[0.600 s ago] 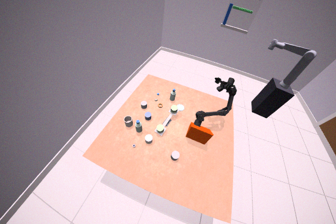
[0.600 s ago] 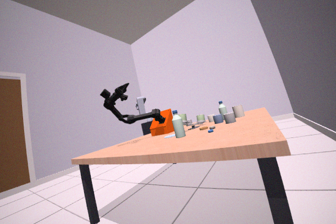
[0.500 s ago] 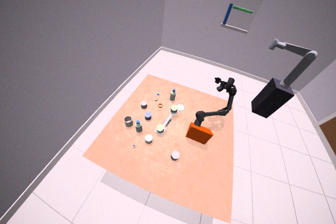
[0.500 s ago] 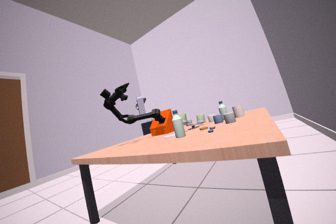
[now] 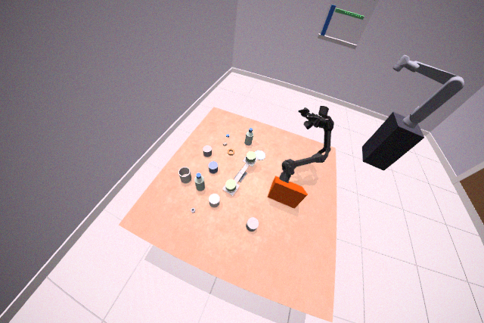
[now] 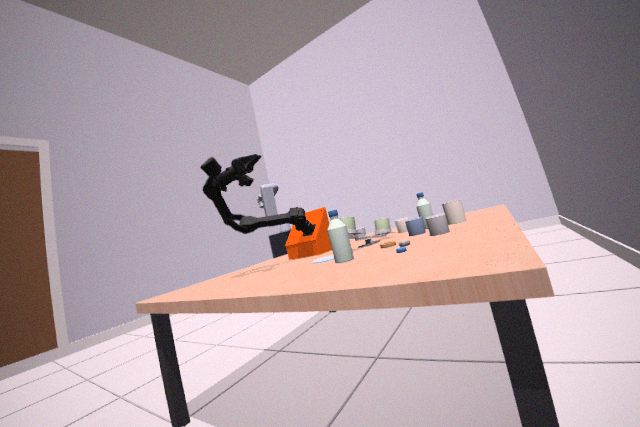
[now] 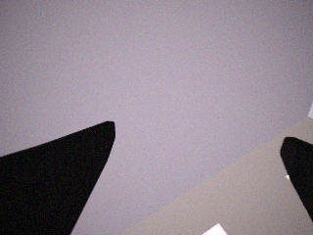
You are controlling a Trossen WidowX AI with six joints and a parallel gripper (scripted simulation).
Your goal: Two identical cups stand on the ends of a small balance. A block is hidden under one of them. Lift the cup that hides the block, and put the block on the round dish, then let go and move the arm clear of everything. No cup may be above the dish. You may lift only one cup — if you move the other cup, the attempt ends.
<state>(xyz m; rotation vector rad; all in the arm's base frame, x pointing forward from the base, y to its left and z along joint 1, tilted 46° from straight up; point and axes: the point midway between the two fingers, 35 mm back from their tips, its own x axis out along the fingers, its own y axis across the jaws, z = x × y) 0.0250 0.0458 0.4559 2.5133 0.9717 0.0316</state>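
The pale green cup is 470 mm to the left of my gripper tip, 420 mm below it and 240 mm ahead of it. Round my gripper tip: blue cup (440 mm below, 410 mm ahead, 380 mm to the left); flat white round dish (480 mm below, 170 mm ahead, 60 mm to the left); grey balance (440 mm below, 320 mm to the left, 230 mm ahead).
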